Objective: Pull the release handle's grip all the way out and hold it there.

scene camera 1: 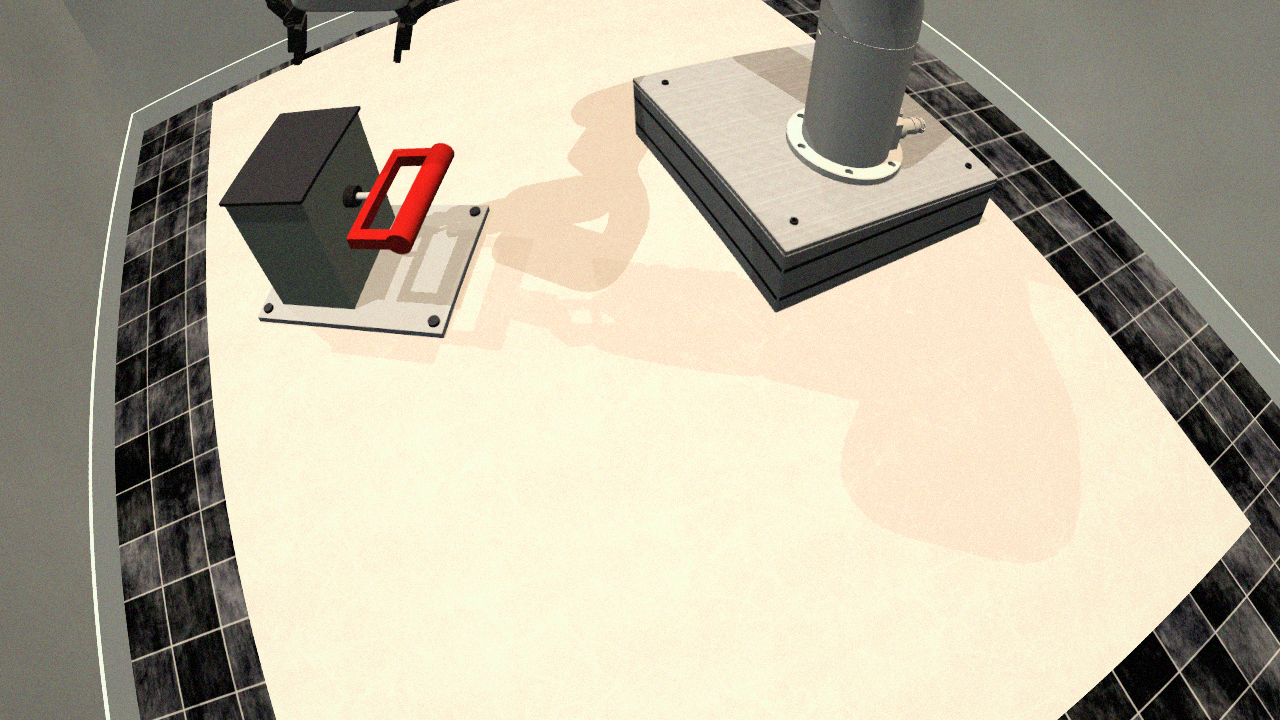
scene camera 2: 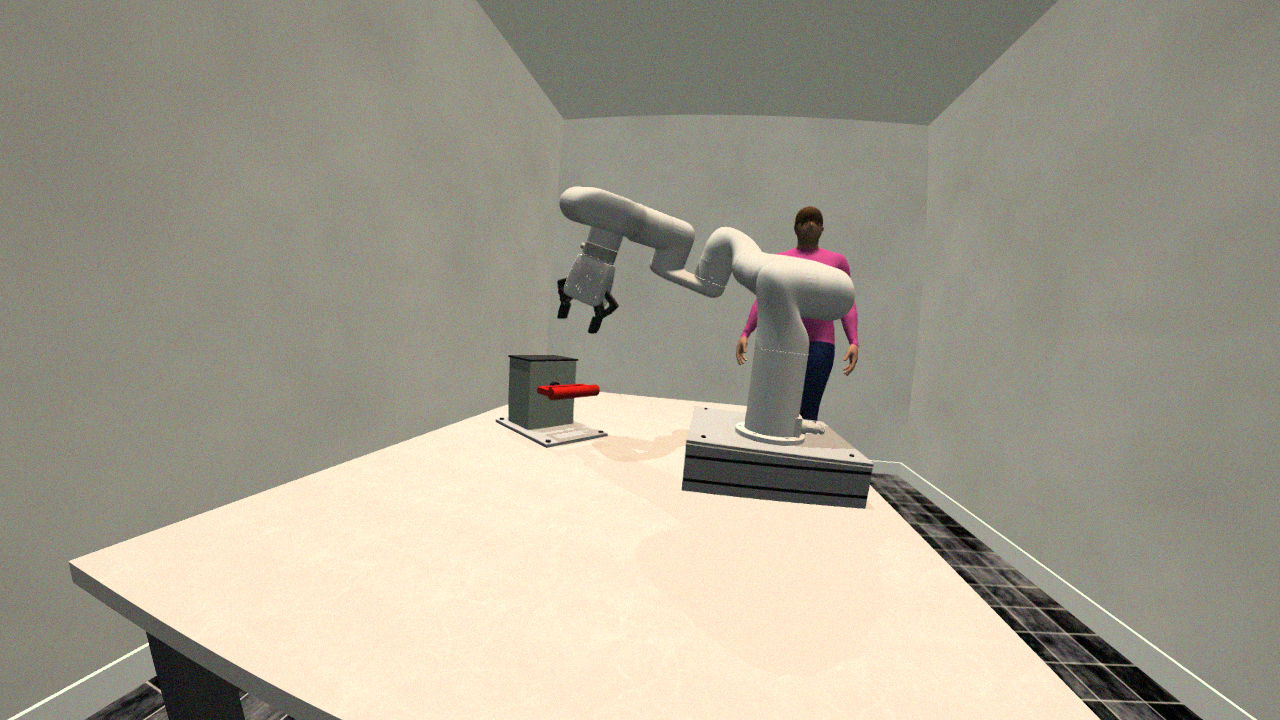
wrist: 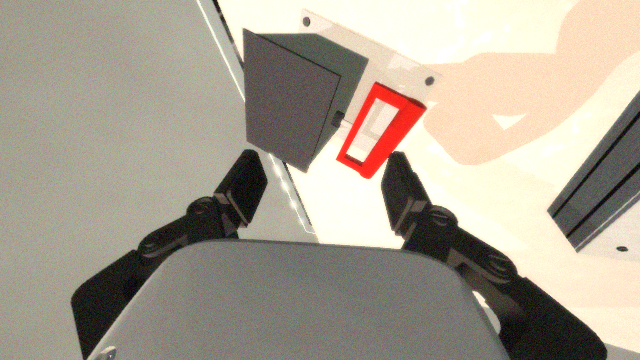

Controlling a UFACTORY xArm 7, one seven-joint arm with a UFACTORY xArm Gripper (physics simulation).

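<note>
The release handle is a red rectangular frame with a thick outer grip bar (scene camera 1: 422, 198) (scene camera 2: 577, 391) (wrist: 392, 137). It sticks out level from a dark grey-green box (scene camera 1: 277, 250) (scene camera 2: 526, 394) (wrist: 295, 100) on a short pale rod (scene camera 1: 361, 195) with a black collar. A short stretch of rod shows between collar and frame. The box stands on a light base plate (scene camera 1: 349, 317) (scene camera 2: 563, 436). My gripper (scene camera 1: 347, 60) (scene camera 2: 578, 323) (wrist: 322, 167) is open and empty, high above the box and handle and apart from both. In the wrist view the handle appears beyond the right fingertip.
My arm's base block (scene camera 1: 787, 197) (scene camera 2: 774, 474) (wrist: 595, 185) stands on the table (scene camera 1: 537, 501) (scene camera 2: 402, 555), to the right of the handle in both scene views. A person in a pink top (scene camera 2: 827, 260) stands behind the arm. A wall rises on the box's far side.
</note>
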